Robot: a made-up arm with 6 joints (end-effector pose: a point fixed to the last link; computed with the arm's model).
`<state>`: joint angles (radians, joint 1 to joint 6).
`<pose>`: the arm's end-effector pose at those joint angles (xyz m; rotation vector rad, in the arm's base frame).
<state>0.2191 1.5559 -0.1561 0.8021 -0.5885 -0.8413</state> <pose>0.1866 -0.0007 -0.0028 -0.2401 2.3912 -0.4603</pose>
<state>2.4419 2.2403 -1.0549 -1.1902 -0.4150 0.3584</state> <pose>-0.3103 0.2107 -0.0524 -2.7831 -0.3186 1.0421</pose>
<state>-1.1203 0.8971 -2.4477 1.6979 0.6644 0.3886</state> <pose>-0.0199 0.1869 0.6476 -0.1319 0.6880 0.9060</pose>
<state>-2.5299 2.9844 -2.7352 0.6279 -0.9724 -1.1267</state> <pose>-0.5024 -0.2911 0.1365 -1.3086 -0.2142 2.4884</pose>
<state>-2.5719 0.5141 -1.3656 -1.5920 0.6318 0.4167</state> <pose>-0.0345 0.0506 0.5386 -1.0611 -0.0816 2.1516</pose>
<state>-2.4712 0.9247 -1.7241 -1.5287 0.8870 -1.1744</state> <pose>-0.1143 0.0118 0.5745 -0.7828 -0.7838 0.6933</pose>
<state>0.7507 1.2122 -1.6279 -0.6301 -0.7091 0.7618</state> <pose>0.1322 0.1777 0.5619 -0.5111 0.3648 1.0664</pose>
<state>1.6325 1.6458 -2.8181 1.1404 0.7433 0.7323</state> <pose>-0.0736 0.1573 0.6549 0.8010 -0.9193 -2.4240</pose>
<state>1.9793 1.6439 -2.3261 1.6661 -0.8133 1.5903</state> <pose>-0.0443 0.2909 0.5759 -1.1968 -0.2265 -1.2499</pose>
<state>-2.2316 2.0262 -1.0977 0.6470 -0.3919 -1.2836</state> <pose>-0.2759 -0.3161 0.0517 -1.9759 -1.7495 1.5473</pose>
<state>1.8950 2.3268 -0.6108 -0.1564 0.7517 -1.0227</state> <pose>-0.0272 0.1154 -0.1034 2.3861 -0.0762 0.4933</pose>
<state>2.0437 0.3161 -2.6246 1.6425 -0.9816 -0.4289</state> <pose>0.2894 -0.3772 0.4076 -1.4380 0.3334 -2.2199</pose>
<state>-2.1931 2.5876 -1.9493 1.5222 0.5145 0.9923</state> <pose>-0.2714 -0.4658 0.0173 1.7298 -1.2829 0.7338</pose>
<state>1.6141 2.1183 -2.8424 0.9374 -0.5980 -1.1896</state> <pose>0.0316 0.3556 0.5766 -0.0500 0.6267 1.1411</pose>
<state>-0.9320 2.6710 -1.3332 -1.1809 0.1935 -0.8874</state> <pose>0.1979 -0.2975 -0.1795 1.5555 -2.5159 0.3840</pose>
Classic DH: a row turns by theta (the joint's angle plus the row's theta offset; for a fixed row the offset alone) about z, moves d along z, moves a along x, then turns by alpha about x. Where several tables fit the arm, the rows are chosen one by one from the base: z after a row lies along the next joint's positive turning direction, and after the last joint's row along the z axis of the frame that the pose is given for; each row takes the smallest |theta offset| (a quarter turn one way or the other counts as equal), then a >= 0, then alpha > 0; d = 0 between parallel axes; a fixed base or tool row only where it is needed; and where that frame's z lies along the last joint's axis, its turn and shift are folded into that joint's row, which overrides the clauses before.
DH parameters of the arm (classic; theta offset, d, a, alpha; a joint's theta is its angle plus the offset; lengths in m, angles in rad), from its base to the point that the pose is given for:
joint 1: 0 0.093 0 -1.5708
joint 2: 0.136 0 -0.2367 0
joint 3: 1.3476 0 -0.0239 1.5708
joint 4: 0 0.2727 0 -1.5708
joint 5: 0 0 0.0001 1.5708
joint 6: 0 0.1036 0 0

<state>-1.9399 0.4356 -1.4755 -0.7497 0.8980 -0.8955</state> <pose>-0.0435 0.0407 0.5104 -0.9846 -1.2587 2.1189</pose>
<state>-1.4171 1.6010 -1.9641 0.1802 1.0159 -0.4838</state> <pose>0.0709 -0.3544 0.4123 1.0270 2.0116 -0.8750</pose>
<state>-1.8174 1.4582 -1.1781 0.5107 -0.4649 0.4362</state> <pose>-0.1139 -0.3595 0.3227 1.4132 0.1052 -0.9148</pose>
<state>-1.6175 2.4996 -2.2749 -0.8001 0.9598 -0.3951</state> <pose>-0.0857 -0.5277 0.1273 -1.1159 -2.2895 1.0576</pose>
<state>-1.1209 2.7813 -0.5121 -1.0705 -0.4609 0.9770</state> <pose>0.0618 -0.0353 -0.1801 -1.6029 -2.4662 -0.8075</pose>
